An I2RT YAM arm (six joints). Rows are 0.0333 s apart.
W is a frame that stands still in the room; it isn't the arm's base.
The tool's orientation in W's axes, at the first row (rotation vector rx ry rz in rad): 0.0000, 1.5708, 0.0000
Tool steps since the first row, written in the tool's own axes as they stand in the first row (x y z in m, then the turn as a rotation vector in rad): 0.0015, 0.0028, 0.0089, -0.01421, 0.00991, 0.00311; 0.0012, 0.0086, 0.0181, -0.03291, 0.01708, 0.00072; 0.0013, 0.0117, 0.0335, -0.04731, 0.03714, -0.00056; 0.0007, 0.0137, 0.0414, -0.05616, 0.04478, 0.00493; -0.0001, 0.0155, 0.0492, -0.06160, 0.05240, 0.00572; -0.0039, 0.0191, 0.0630, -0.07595, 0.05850, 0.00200; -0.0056, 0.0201, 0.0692, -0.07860, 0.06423, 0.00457; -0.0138, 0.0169, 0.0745, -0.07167, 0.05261, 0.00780; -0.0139, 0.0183, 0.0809, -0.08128, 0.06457, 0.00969; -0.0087, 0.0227, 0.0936, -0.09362, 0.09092, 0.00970; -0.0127, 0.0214, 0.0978, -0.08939, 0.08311, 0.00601
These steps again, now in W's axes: 0.0089, 0.0028, -0.0015, 0.00311, 0.00991, 0.01421; 0.0181, 0.0086, -0.0012, 0.00072, 0.01708, 0.03291; 0.0335, 0.0117, -0.0013, -0.00056, 0.03714, 0.04731; 0.0414, 0.0137, -0.0007, 0.00493, 0.04478, 0.05616; 0.0492, 0.0155, 0.0001, 0.00572, 0.05240, 0.06160; 0.0630, 0.0191, 0.0039, 0.00200, 0.05850, 0.07595; 0.0692, 0.0201, 0.0056, 0.00457, 0.06423, 0.07860; 0.0745, 0.0169, 0.0138, 0.00780, 0.05261, 0.07167; 0.0809, 0.0183, 0.0139, 0.00969, 0.06457, 0.08128; 0.0936, 0.0227, 0.0087, 0.00970, 0.09092, 0.09362; 0.0978, 0.0214, 0.0127, 0.00601, 0.08311, 0.08939
